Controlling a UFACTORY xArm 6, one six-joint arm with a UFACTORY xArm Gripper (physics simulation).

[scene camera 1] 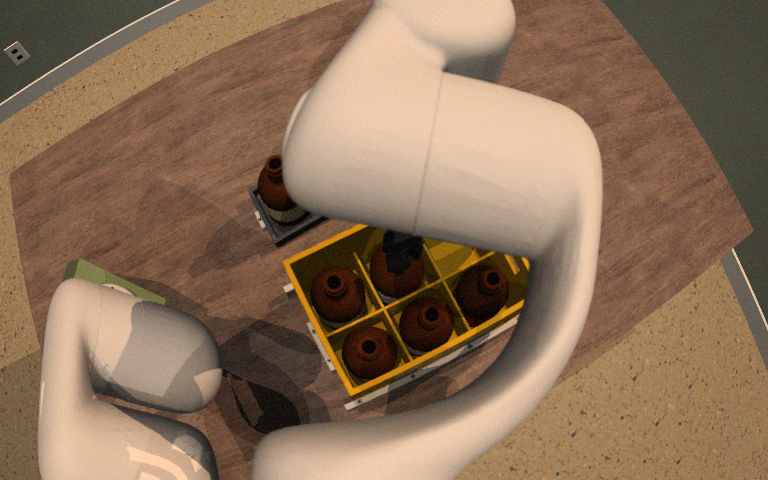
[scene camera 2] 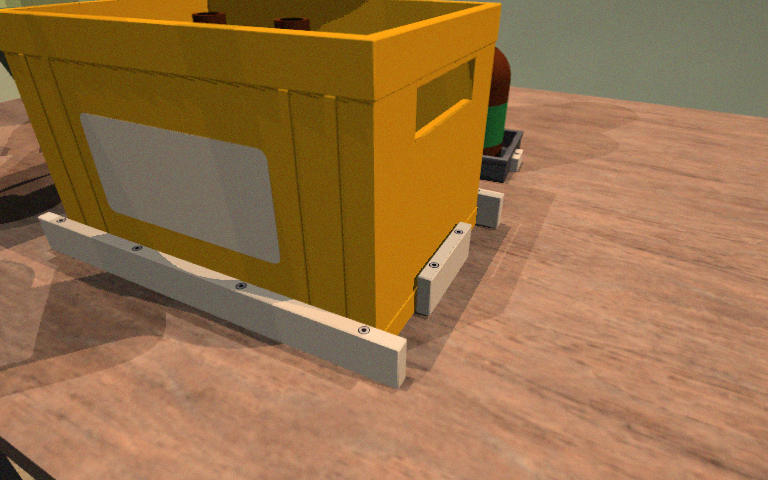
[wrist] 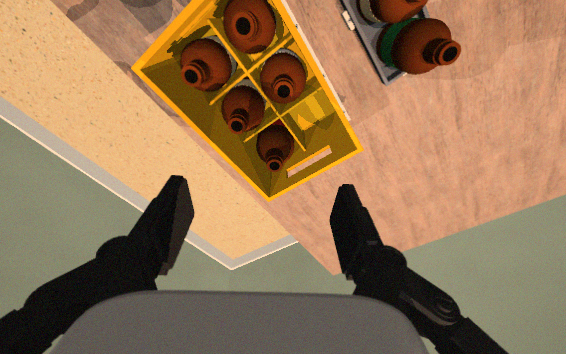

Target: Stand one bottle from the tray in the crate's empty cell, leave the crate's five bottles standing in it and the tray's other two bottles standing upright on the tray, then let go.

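Frame: origin at the arm's base, x back, y right, z up, level; centimetres.
Where they show: gripper, fingertip midpoint: (wrist: 263,198).
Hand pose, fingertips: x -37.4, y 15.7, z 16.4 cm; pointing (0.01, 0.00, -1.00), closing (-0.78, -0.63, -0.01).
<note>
After its pixels a point has its place.
The yellow crate (scene camera 1: 419,358) {z -3.1, x -31.7, y 26.1 cm} (scene camera 2: 328,62) {z -4.1, x -47.1, y 29.8 cm} (wrist: 200,132) {z -3.1, x -33.0, y 26.5 cm} has five brown bottles standing in it, among them one (scene camera 1: 338,300) {z -7.9, x -29.0, y 13.6 cm} (wrist: 248,37) {z -4.4, x -30.8, y 12.7 cm} in an end cell. Its empty cell (wrist: 311,112) {z -19.8, x -48.5, y 16.2 cm} is at the opposite end, beside a bottle (scene camera 1: 478,294) {z -8.0, x -43.5, y 24.2 cm} (wrist: 275,142) {z -8.4, x -43.8, y 22.4 cm}. The dark tray (scene camera 1: 294,233) {z -18.3, x -30.7, y -0.7 cm} (scene camera 2: 495,169) {z -19.3, x -53.7, y 2.2 cm} (wrist: 366,42) {z -18.1, x -45.6, y 0.9 cm} holds a green-labelled bottle (scene camera 2: 497,90) {z -11.9, x -52.8, y -0.6 cm} (wrist: 417,47) {z -8.6, x -48.4, y -2.0 cm} and a pale-labelled bottle (wrist: 397,7) {z -8.7, x -42.4, y -2.4 cm}, both upright; a pale-labelled bottle (scene camera 1: 277,189) {z -8.6, x -31.6, y -4.0 cm} also shows in scene camera 1. The tray's third bottle is hidden or out of frame in each view. My gripper (scene camera 1: 400,266) (wrist: 263,198) {z 16.4, x -37.4, y 15.7 cm} is open and empty, above the crate.
White rails (scene camera 1: 412,375) {z -17.6, x -31.1, y 27.0 cm} (scene camera 2: 240,285) {z -17.6, x -40.2, y 29.0 cm} border the crate's base. My pale arm (scene camera 1: 453,158) {z 45.8, x -31.3, y 22.9 cm} covers part of the crate and tray in scene camera 1. Another pale arm-like body (scene camera 1: 152,356) {z 25.3, x -11.4, y 15.1 cm} is at lower left, beside a green block (scene camera 1: 84,273) {z 4.1, x -1.9, y -7.2 cm}. The wooden table's edge (wrist: 334,272) {z -20.6, x -104.4, y 54.4 cm} shows in the wrist view.
</note>
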